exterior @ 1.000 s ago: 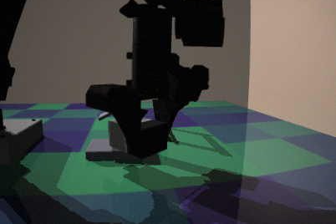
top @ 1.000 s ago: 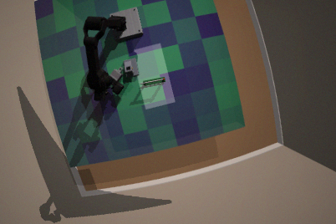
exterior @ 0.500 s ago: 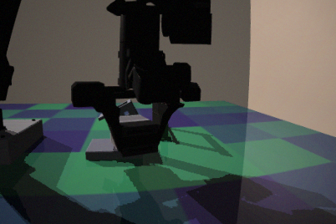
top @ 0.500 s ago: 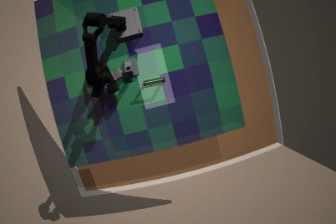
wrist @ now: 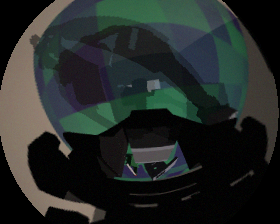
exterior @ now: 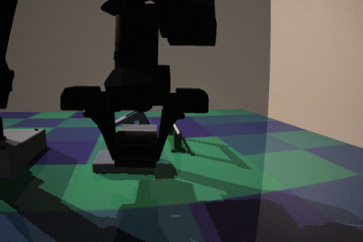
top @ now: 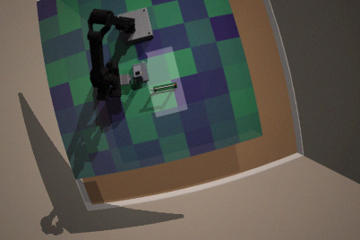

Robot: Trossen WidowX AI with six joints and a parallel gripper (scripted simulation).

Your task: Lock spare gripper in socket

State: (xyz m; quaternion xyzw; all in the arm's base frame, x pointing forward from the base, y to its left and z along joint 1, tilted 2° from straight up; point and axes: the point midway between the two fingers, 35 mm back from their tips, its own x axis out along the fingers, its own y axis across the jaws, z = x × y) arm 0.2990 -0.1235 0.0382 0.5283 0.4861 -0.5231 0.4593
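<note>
Right now the spare gripper is 40 mm to the left of my gripper tip and 10 mm above it. The rest, counted from my gripper tip: grey mount 130 mm to the left, 10 mm behind; small green bracket 250 mm to the left, 90 mm ahead, 30 mm below.
</note>
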